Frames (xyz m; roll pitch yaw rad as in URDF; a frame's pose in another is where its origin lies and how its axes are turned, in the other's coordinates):
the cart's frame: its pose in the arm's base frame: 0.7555 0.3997 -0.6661 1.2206 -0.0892 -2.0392
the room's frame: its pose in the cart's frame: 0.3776 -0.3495 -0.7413 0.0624 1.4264 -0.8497
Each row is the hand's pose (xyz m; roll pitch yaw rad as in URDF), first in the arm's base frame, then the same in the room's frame.
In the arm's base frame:
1: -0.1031 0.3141 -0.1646 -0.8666 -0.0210 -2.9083
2: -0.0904 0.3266 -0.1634 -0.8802 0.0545 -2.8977
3: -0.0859 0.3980 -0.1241 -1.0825 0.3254 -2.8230
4: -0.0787 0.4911 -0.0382 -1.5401 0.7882 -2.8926
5: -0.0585 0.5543 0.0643 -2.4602 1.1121 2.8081
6: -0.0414 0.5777 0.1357 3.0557 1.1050 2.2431
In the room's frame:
1: -1.6104 0.4412 -0.1098 1.9097 -0.8087 2.6361
2: -1.6081 0.4307 -0.1241 1.8758 -0.8828 2.6630
3: -1.6590 0.4020 -0.1811 1.5834 -1.1599 2.7511
4: -1.7393 0.3869 -0.2781 -0.3020 -1.3195 -2.0140
5: -1.8017 0.4028 -0.3819 -1.1483 -0.8964 -1.5665
6: -1.8321 0.4289 -0.4477 -1.4002 -0.6471 -1.5764

